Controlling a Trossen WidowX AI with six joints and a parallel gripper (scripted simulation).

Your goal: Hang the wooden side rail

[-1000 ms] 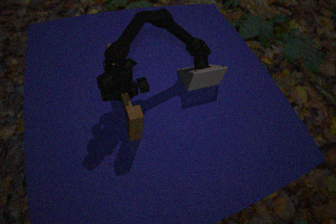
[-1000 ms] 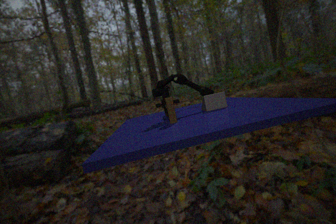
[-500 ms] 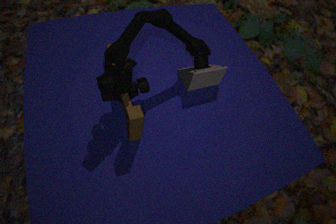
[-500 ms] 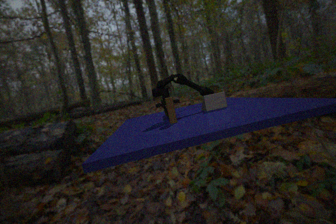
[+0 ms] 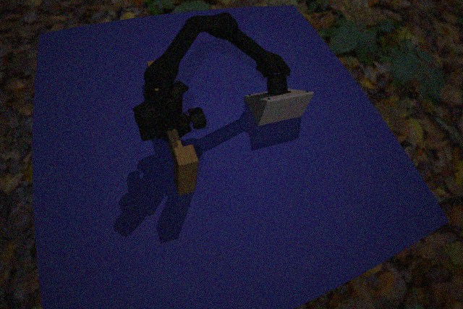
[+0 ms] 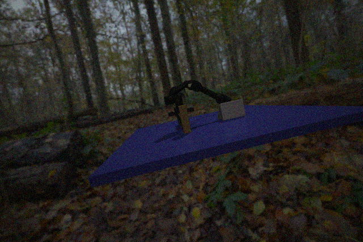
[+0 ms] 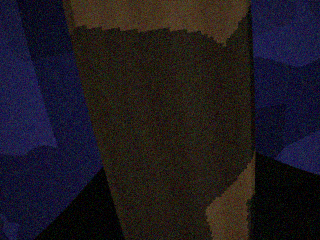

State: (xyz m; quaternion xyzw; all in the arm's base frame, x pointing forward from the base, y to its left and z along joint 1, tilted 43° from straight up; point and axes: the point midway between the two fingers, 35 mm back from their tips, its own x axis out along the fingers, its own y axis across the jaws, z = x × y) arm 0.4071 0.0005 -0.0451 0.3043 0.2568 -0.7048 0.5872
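Right now my gripper tip is 2 cm short of the wooden headboard post, 13 cm to the right of it and 4 cm below it.
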